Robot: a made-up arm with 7 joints.
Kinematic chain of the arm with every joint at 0, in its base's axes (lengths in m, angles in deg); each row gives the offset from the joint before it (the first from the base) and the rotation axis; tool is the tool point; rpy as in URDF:
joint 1: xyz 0 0 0.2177 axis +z
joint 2: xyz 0 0 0 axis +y
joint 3: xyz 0 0 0.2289 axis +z
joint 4: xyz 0.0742 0 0 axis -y
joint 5: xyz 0.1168 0 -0.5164 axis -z
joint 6: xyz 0 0 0 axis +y
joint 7: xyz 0.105 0 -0.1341 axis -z
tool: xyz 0 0 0 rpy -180 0 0
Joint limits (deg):
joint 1: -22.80..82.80
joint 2: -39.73..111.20
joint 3: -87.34..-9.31
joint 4: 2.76..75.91
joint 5: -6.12..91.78
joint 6: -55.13..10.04
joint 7: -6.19..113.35
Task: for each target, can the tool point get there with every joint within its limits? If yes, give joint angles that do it. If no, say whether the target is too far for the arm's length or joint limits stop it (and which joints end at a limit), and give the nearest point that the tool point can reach.
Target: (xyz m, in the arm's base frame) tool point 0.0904 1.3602 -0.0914
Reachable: no: too far | nearest point 0.2087 0.7629 0.0398 | short by 0.623 m
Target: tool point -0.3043 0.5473 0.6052
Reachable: no: joint limits stop it (at a limit: joint 1, joint 2, joint 3, joint 5, joint 6) | nearest point 0.1368 0.4616 0.5643 | short by 0.451 m
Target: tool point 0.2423 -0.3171 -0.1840
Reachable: yes | joints -3.41 26.54 -32.94 17.84 10.69 -28.99 24.52
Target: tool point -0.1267 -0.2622 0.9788
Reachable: no: joint limits stop it (at a limit: joint 1, joint 2, joint 4, joint 6) | nearest point 0.0296 -0.3726 0.8593 | short by 0.226 m
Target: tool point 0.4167 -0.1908 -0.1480
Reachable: yes | joints 48.33 23.68 -51.02 21.24 31.96 -8.63 54.50
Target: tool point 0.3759 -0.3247 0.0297
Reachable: yes | joints 26.56 -20.80 -58.17 21.03 66.75 -31.68 43.87
